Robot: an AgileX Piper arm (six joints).
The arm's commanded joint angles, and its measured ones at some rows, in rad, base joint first. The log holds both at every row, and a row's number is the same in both.
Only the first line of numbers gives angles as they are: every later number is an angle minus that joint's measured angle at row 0.
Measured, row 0:
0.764, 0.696, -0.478, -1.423, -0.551, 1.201
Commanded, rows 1 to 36:
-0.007, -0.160, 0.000, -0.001, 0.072, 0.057
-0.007, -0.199, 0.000, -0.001, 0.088, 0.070
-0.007, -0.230, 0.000, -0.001, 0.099, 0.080
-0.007, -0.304, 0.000, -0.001, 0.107, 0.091
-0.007, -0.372, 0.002, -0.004, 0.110, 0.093
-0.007, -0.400, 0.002, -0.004, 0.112, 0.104
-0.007, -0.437, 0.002, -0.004, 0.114, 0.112
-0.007, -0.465, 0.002, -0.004, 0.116, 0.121
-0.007, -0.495, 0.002, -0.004, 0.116, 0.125
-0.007, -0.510, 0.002, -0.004, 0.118, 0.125
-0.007, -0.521, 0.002, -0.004, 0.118, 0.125
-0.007, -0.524, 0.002, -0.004, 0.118, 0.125
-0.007, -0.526, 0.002, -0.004, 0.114, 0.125
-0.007, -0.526, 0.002, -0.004, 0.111, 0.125
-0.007, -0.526, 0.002, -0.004, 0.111, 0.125
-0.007, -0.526, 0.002, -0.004, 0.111, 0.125
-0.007, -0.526, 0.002, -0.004, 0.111, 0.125
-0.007, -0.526, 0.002, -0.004, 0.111, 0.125
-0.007, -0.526, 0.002, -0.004, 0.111, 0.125
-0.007, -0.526, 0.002, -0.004, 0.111, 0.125
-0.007, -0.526, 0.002, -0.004, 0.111, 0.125
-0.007, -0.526, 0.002, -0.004, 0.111, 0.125
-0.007, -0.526, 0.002, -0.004, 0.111, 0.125
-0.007, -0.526, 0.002, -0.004, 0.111, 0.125
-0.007, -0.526, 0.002, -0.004, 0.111, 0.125
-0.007, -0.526, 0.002, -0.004, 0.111, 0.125
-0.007, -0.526, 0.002, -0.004, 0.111, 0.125
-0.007, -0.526, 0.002, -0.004, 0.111, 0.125
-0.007, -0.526, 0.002, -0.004, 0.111, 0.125
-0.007, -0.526, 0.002, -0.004, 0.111, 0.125
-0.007, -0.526, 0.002, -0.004, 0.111, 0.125
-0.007, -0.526, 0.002, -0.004, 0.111, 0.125
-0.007, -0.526, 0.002, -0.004, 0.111, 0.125
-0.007, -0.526, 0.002, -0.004, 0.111, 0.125
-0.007, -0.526, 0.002, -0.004, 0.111, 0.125
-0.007, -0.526, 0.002, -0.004, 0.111, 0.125
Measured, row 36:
-0.004, -0.519, 0.002, -0.005, 0.111, 0.119
